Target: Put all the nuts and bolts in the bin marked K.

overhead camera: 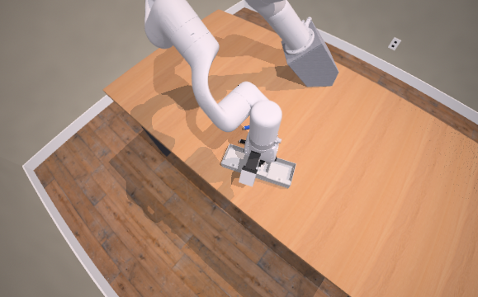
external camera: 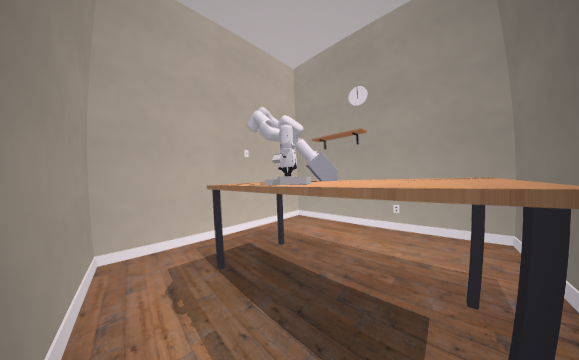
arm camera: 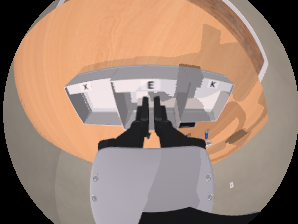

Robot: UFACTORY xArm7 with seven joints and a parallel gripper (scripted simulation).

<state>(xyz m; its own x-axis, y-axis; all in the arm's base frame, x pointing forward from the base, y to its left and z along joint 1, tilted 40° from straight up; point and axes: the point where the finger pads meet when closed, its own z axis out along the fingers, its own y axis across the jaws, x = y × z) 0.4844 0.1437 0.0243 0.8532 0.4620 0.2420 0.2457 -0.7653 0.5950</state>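
The bin is 1 cm ahead of my hand and 2 cm below it. Also, from my hand: black bolt (12 cm behind, 2 cm to the right, 4 cm below); then small black part (5 cm behind, 9 cm to the right, 4 cm below); then blue piece (12 cm behind, 12 cm to the right, 4 cm below).
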